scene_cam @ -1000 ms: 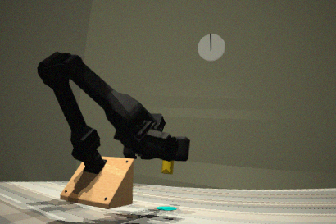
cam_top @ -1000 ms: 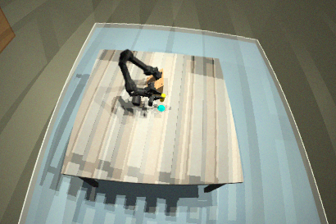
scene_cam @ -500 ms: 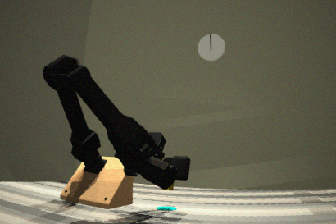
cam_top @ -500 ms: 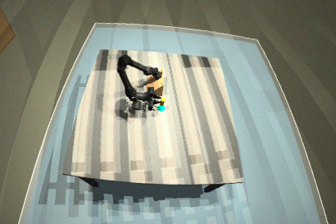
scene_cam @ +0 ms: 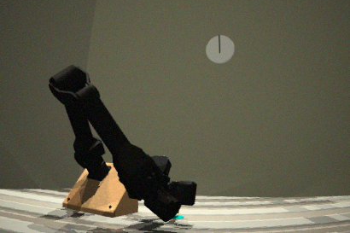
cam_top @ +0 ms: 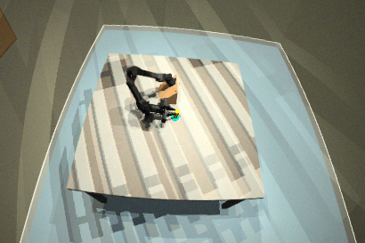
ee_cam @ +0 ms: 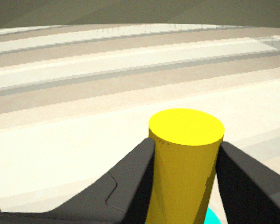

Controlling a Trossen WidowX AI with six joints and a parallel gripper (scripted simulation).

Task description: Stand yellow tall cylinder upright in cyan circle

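Now: gripper tip 20 mm above the yellow cylinder. Round my gripper tip: cyan circle (70 mm below).
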